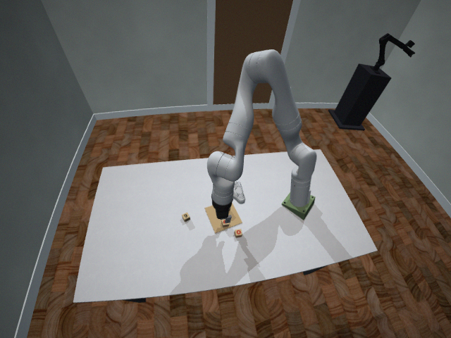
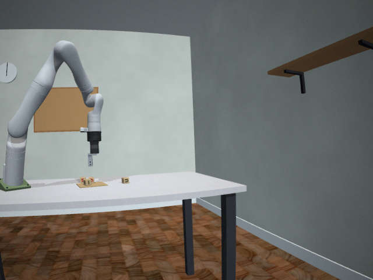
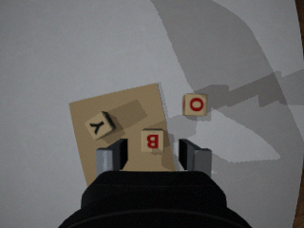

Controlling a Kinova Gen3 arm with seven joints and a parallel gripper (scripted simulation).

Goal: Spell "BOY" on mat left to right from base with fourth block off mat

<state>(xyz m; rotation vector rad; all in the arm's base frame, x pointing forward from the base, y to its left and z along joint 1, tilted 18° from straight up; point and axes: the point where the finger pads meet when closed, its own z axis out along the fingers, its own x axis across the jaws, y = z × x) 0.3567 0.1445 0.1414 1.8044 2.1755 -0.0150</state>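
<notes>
The Y block lies 90 mm below my hand, 80 mm to the right of it and 10 mm behind it. The rest, counted from my hand: tan mat 110 mm below, 50 mm to the right, 10 mm ahead; then O block 100 mm below, 60 mm behind, 50 mm to the left; then B block 90 mm below.
</notes>
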